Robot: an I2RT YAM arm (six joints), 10 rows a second.
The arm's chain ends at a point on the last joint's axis. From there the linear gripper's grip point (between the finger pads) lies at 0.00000 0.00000 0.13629 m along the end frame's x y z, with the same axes.
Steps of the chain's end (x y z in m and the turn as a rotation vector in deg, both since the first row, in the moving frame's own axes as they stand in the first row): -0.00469 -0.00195 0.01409 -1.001 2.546 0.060; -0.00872 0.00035 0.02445 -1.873 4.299 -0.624; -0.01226 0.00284 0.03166 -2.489 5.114 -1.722; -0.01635 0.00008 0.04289 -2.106 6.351 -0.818; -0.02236 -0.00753 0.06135 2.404 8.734 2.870; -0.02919 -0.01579 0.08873 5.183 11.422 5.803; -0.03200 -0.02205 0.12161 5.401 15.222 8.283; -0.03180 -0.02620 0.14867 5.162 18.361 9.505
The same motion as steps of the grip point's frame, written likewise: 0.00136 0.00043 0.01393 -1.001 2.546 0.060; 0.00152 0.00474 0.02399 -1.873 4.299 -0.624; -0.00003 0.00857 0.03099 -2.489 5.114 -1.722; -0.00124 0.00497 0.04196 -2.106 6.351 -0.818; -0.00154 -0.01270 0.05965 2.404 8.734 2.870; -0.00166 -0.02663 0.08548 5.183 11.422 5.803; 0.00453 -0.03209 0.11624 5.401 15.222 8.283; 0.01188 -0.03462 0.14121 5.162 18.361 9.505
